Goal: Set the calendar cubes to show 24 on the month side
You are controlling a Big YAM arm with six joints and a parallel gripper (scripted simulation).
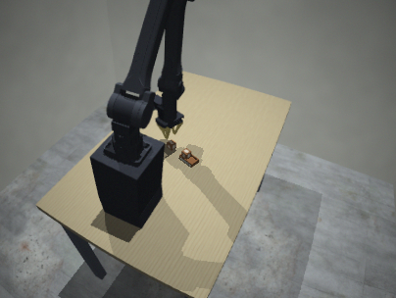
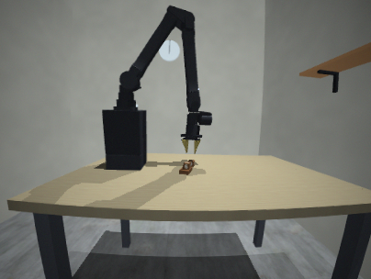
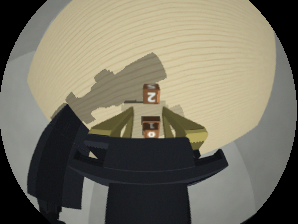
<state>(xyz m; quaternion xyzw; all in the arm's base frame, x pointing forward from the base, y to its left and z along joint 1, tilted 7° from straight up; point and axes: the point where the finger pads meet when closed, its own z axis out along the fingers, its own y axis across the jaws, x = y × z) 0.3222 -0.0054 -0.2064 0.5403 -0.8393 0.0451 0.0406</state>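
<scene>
Right now the brown digit cube is 60 mm below my hand and 10 mm ahead of it. Round my hand: brown tray 100 mm to the right, 70 mm below, 40 mm behind.
</scene>
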